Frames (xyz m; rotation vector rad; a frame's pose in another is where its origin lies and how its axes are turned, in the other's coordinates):
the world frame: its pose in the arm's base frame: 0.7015 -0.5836 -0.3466 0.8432 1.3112 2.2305
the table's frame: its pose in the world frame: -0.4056 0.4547 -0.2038 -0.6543 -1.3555 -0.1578
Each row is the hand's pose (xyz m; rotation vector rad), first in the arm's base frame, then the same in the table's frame.
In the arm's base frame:
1: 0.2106 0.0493 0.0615 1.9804 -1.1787 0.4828
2: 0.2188 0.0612 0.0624 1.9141 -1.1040 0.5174
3: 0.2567 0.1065 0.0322 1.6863 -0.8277 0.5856
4: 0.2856 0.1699 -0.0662 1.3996 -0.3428 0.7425
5: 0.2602 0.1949 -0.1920 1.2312 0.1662 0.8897
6: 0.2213 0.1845 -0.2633 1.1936 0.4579 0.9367
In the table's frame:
1: 0.5940 0.1548 -1.2478 -0.0432 -1.1981 0.4189
2: 0.6056 0.1467 -1.2510 -0.0855 -1.1244 0.3656
3: 0.6311 0.0876 -1.2669 -0.2157 -0.8789 0.1493
4: 0.6194 -0.0211 -1.3179 -0.2762 -0.4253 -0.1426
5: 0.5418 -0.1043 -1.3823 -0.1566 0.0076 -0.3763
6: 0.4716 -0.1289 -1.4165 -0.0199 0.2080 -0.4989

